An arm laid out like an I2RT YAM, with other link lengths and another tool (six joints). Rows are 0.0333 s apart.
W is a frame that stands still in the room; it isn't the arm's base.
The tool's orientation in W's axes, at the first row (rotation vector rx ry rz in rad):
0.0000, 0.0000, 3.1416
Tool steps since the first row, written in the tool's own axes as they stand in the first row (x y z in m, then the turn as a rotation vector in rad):
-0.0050, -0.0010, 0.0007, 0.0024, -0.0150, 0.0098
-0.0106, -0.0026, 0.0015, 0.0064, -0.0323, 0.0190
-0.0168, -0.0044, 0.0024, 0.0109, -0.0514, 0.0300
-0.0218, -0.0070, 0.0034, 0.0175, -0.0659, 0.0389
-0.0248, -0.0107, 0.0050, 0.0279, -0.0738, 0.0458
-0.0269, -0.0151, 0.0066, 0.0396, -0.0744, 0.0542
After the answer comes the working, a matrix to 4 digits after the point.
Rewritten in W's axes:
0.0050, 0.0010, 0.0007, -0.0024, 0.0150, 0.0098
0.0106, 0.0026, 0.0015, -0.0064, 0.0323, 0.0190
0.0168, 0.0044, 0.0024, -0.0109, 0.0514, 0.0300
0.0218, 0.0070, 0.0034, -0.0175, 0.0659, 0.0389
0.0248, 0.0107, 0.0050, -0.0279, 0.0738, 0.0458
0.0269, 0.0151, 0.0066, -0.0396, 0.0744, 0.0542

The tool's axes in the first row as the columns of a matrix, in W's axes (rounded; the answer above uses it unrounded):
-1.0000, 0.0000, 0.0000
0.0000, -1.0000, 0.0000
0.0000, 0.0000, 1.0000

